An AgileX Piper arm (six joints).
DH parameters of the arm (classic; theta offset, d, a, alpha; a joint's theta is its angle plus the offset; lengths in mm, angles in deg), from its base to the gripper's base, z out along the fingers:
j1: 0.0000 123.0 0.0 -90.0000
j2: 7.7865 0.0 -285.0 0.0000
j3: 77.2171 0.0 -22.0 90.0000
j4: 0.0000 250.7 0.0 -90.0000
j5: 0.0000 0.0 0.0 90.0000
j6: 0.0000 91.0 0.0 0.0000
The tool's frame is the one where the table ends.
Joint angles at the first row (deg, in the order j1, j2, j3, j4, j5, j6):
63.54, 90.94, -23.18, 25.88, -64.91, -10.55
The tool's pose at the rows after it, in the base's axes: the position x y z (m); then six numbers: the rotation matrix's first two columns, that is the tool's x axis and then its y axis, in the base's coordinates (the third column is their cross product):
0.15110, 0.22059, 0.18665, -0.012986, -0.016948, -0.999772, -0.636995, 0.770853, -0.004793
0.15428, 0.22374, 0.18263, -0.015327, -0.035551, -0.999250, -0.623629, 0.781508, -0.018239
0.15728, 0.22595, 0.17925, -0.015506, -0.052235, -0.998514, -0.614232, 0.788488, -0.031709
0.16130, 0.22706, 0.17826, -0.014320, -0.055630, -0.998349, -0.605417, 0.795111, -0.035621
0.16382, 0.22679, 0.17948, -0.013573, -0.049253, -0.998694, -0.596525, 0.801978, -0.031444
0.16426, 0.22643, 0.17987, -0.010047, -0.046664, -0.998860, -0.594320, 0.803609, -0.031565
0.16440, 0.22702, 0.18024, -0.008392, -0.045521, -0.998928, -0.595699, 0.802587, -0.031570
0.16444, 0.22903, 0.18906, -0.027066, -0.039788, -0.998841, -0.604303, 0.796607, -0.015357
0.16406, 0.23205, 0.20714, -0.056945, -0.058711, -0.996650, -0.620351, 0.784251, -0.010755
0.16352, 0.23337, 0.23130, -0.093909, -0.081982, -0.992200, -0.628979, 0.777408, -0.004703
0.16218, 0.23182, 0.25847, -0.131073, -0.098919, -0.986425, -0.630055, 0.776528, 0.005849
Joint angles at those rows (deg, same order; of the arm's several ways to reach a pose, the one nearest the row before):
63.54, 92.47, -23.81, 26.65, -64.91, -11.76
63.54, 93.95, -24.68, 27.78, -64.91, -12.72
63.33, 95.15, -25.35, 28.34, -64.91, -13.49
62.69, 95.86, -26.01, 28.34, -64.91, -13.69
62.26, 95.86, -26.37, 28.57, -64.91, -13.69
62.16, 95.86, -26.36, 28.56, -65.18, -13.69
62.16, 95.89, -26.49, 28.45, -65.18, -13.69
62.16, 93.72, -27.53, 28.71, -61.56, -14.28
62.16, 89.33, -29.85, 30.13, -53.45, -17.63
62.16, 84.20, -33.16, 34.46, -43.73, -23.59
62.16, 79.24, -37.00, 42.69, -34.72, -32.83

